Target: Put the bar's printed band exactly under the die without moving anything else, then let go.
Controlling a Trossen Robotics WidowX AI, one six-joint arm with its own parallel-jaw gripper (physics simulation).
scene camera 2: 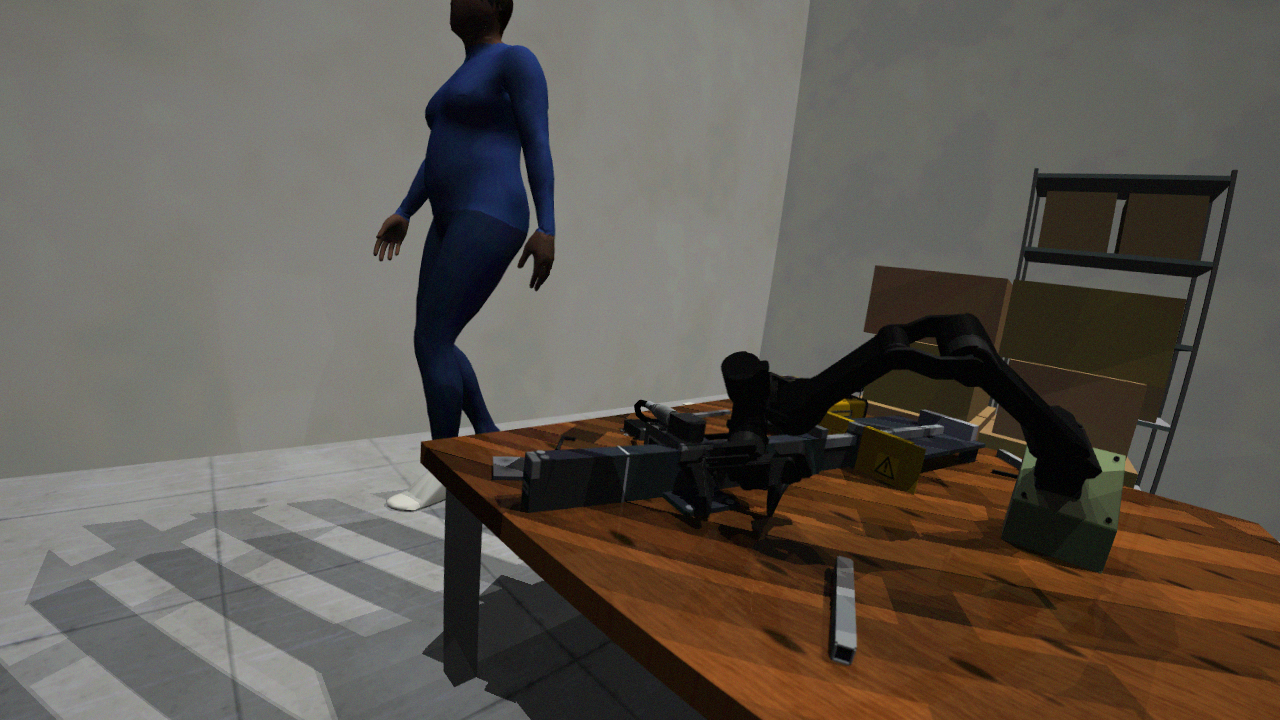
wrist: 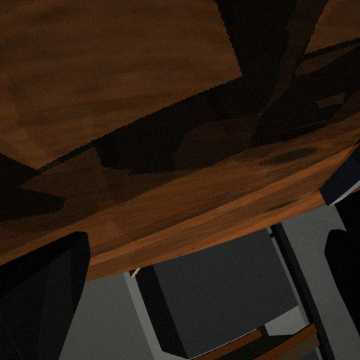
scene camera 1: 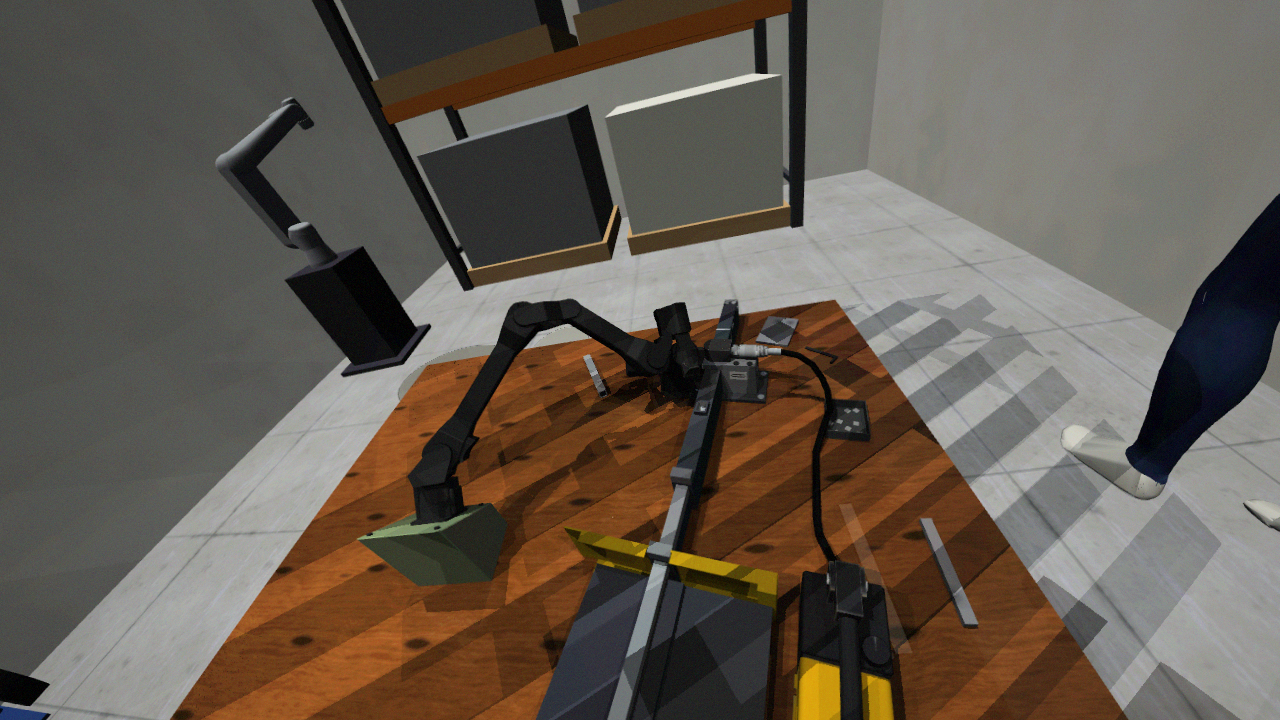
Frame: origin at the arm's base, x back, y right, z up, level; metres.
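Seen in the pictures: gripper, between the fingertips: (scene camera 2: 736, 516) (wrist: 213, 246); arm's base, origin of its link: (scene camera 2: 1059, 477) (scene camera 1: 440, 517).
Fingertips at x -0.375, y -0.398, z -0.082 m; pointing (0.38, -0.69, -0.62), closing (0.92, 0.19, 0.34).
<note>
Offsets run from my fingertips to a thing's top centre. "*": to the spot under its first point. Level surfaces: height alone.
A long dark bar (scene camera 1: 697, 429) (scene camera 2: 595, 475) lies across the wooden table @[dz -0.034 m] (scene camera 1: 516, 457) (scene camera 2: 680, 607) (wrist: 107, 71), from the yellow-guarded machine toward the far edge. A thin pale band @[* dx -0.164, dy -0.045, dz +0.014 m] (scene camera 2: 625, 472) rings it near its far end. A grey block with a plug @[* dx -0.187, dy +0.126, dz +0.016 m] (scene camera 1: 743, 379), which I take for the die, sits against the bar at the far end. My gripper (scene camera 1: 672, 393) (scene camera 2: 737, 506) (wrist: 213, 246) is open and empty, fingers pointing down just above the table beside the bar. The wrist view shows only table and fingertips between them.
A short grey tube @[dx +0.167, dy -0.043, dz -0.014 m] (scene camera 1: 595, 375) (scene camera 2: 843, 607) lies left of the gripper. A black cable @[* dx -0.282, dy +0.300, dz -0.014 m] (scene camera 1: 819, 443), two small plates @[* dx -0.363, dy +0.245, dz -0.032 m] (scene camera 1: 849, 420) @[dx -0.328, dy -0.089, dz -0.028 m] (scene camera 1: 777, 330) and a grey strip @[dx -0.368, dy +0.530, dz -0.025 m] (scene camera 1: 947, 572) lie to the right. A person in blue (scene camera 2: 473, 215) stands beyond the table. A shelf rack (scene camera 1: 419, 186) stands behind.
</note>
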